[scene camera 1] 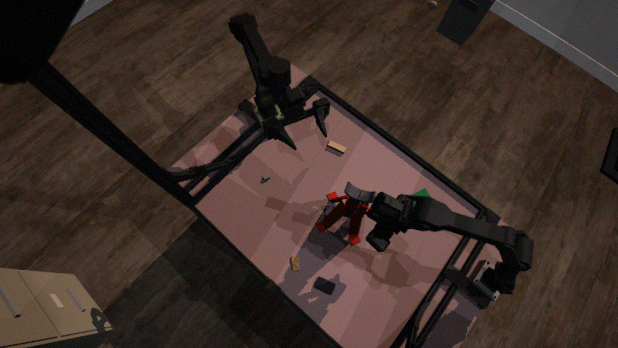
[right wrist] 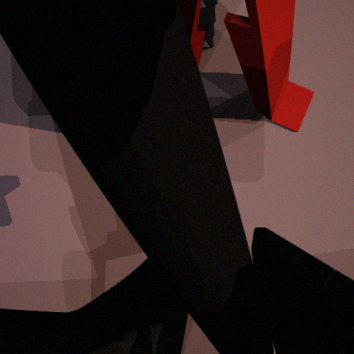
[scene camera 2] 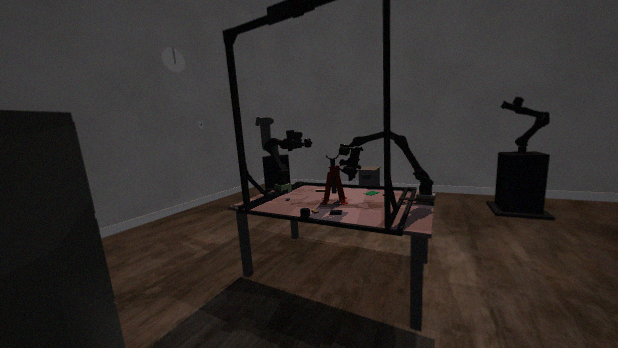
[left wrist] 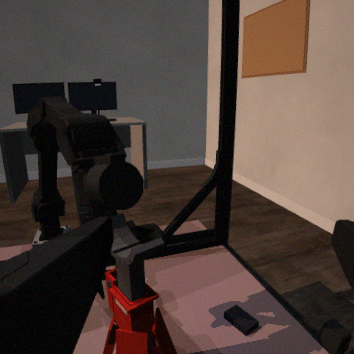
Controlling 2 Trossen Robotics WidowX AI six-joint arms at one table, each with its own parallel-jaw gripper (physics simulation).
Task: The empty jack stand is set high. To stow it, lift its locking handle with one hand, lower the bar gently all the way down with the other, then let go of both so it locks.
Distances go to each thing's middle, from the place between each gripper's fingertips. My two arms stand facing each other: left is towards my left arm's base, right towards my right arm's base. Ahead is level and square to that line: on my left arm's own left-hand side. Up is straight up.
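Counted from my left hand: grey saddle bar (left wrist: 128, 252), 170 mm to the right, 10 mm ahead, 210 mm below; black locking handle (right wrist: 125, 91), 250 mm to the right, 10 mm ahead, 200 mm below.
My right hand is 1 cm past the black locking handle, 3 cm to the right of it and 5 cm below it. Counted from my right hand: grey saddle bar, 1 cm behind, 11 cm to the left, 4 cm above.
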